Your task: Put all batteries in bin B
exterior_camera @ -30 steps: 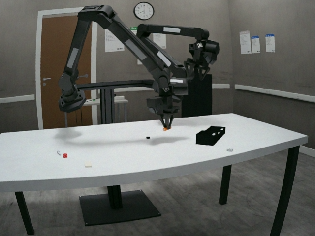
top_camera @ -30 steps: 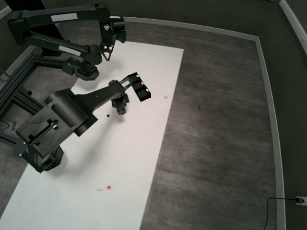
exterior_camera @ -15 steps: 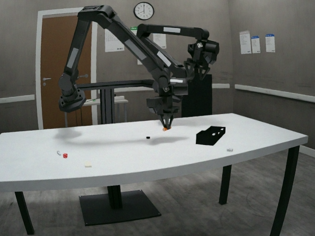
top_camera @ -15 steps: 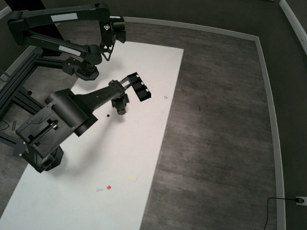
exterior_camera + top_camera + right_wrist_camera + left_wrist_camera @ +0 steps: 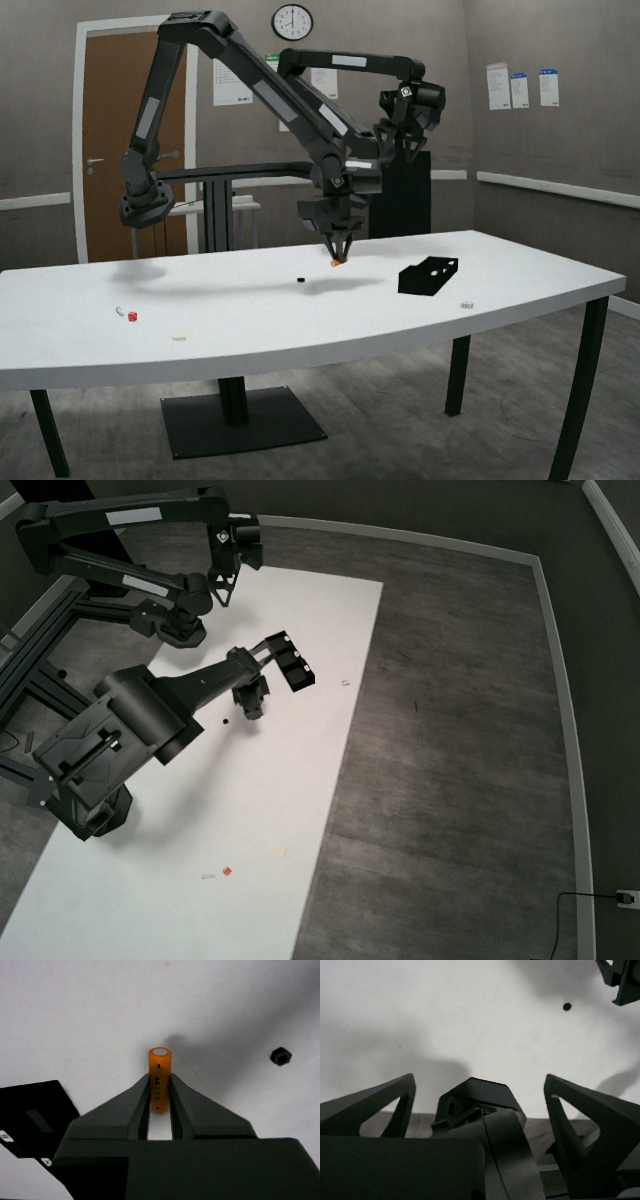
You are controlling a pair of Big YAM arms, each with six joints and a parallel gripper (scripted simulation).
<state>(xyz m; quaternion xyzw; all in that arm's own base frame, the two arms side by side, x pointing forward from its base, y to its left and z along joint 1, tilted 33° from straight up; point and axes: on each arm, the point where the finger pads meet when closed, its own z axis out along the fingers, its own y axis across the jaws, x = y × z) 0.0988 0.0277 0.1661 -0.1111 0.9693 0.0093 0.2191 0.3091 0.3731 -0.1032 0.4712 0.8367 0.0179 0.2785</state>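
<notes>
Now: the orange battery right at my right hand. Also, from my right hand: silver-white piece 25 cm ahead, 16 cm to the left, 6 cm below; then black bin strip 22 cm to the left, 5 cm below, 4 cm ahead; then black nut 11 cm behind, 7 cm below, 4 cm to the right.
</notes>
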